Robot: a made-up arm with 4 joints.
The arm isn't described. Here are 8 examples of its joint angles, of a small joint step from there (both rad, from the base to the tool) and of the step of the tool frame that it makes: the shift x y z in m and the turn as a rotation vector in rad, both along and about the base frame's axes.
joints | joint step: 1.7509 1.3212 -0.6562 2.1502 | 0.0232 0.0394 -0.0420 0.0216
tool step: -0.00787 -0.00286 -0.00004 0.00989 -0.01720 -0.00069
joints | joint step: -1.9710 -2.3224 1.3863 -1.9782 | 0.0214 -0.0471 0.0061 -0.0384
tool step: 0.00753 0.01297 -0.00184 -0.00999 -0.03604 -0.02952
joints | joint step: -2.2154 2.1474 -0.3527 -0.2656 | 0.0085 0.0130 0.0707 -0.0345
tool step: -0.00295 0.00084 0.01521 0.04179 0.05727 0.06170
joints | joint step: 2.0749 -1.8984 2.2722 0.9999 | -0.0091 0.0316 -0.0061 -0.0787
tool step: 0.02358 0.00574 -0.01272 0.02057 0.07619 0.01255
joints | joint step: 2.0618 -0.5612 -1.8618 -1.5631 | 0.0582 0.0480 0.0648 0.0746
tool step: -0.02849 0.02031 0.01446 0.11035 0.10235 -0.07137
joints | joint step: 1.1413 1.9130 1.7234 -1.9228 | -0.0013 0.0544 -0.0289 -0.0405
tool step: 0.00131 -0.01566 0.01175 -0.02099 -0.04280 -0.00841
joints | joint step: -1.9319 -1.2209 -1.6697 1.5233 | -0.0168 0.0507 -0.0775 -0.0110
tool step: 0.00314 -0.01233 0.00624 -0.01939 0.00029 -0.02885
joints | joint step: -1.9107 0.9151 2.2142 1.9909 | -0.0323 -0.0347 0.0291 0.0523
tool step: 0.01548 -0.00529 0.01305 -0.03308 -0.05097 0.01298
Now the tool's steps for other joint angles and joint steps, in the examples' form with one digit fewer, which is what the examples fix.
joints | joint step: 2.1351 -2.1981 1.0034 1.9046 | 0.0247 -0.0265 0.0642 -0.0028
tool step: -0.0160 0.0053 -0.0078 0.0221 0.0215 -0.0310
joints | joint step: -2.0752 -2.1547 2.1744 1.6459 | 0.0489 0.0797 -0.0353 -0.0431
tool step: 0.0157 -0.0181 0.0065 0.0507 -0.0177 0.0593
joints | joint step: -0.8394 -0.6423 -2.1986 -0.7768 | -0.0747 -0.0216 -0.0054 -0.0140
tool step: -0.0006 0.0145 0.0325 -0.0787 0.0276 -0.0122
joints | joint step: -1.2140 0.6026 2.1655 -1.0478 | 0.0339 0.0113 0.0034 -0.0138
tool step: 0.0050 -0.0143 -0.0065 0.0388 0.0066 0.0184
